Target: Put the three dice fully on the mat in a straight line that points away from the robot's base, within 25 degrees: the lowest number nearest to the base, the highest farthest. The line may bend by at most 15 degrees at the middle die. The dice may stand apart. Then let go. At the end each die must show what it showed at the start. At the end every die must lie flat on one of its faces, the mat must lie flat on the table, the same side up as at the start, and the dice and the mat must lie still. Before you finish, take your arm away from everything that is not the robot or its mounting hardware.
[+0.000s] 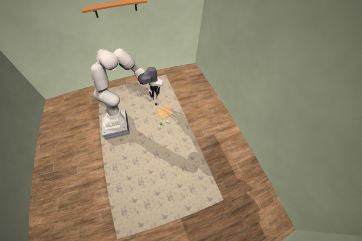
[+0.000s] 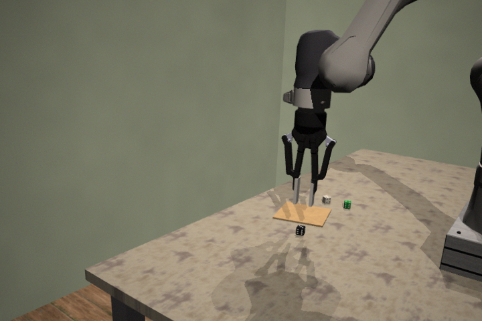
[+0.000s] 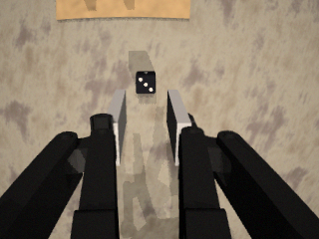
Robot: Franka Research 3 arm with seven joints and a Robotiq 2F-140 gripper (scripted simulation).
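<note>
Right now my hand is 100 mm above the black die. Also, from my hand: tan mat 130 mm to the right, 110 mm below, 60 mm ahead; then green die 270 mm to the right, 100 mm below, 30 mm behind; then white die 270 mm to the right, 100 mm below, 40 mm ahead.
</note>
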